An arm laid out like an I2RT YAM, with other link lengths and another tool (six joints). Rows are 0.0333 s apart.
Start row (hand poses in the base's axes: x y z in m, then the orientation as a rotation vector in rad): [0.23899, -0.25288, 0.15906, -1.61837, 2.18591, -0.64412]
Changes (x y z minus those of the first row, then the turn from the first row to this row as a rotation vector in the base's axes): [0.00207, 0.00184, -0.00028, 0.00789, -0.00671, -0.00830]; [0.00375, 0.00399, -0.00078, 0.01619, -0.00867, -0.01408]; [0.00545, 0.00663, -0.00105, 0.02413, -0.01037, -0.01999]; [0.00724, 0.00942, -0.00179, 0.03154, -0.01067, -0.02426]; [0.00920, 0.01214, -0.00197, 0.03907, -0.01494, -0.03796]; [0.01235, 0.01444, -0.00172, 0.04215, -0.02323, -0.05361]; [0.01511, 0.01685, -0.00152, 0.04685, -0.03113, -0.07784]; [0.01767, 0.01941, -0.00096, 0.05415, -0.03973, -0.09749]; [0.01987, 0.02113, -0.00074, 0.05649, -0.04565, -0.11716]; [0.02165, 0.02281, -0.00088, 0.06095, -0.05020, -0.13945]
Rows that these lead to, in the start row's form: [0.24106, -0.25104, 0.15878, -1.60176, 2.18881, -0.64157]; [0.24274, -0.24889, 0.15828, -1.59059, 2.19262, -0.63463]; [0.24444, -0.24625, 0.15801, -1.57963, 2.19669, -0.62799]; [0.24623, -0.24346, 0.15727, -1.57148, 2.20019, -0.62057]; [0.24819, -0.24074, 0.15709, -1.55124, 2.20952, -0.61830]; [0.25134, -0.23844, 0.15734, -1.52859, 2.21781, -0.62450]; [0.25410, -0.23603, 0.15754, -1.49662, 2.23387, -0.63077]; [0.25666, -0.23347, 0.15810, -1.46746, 2.24484, -0.63309]; [0.25886, -0.23175, 0.15832, -1.44231, 2.25779, -0.63945]; [0.26064, -0.23007, 0.15818, -1.41416, 2.27368, -0.64301]
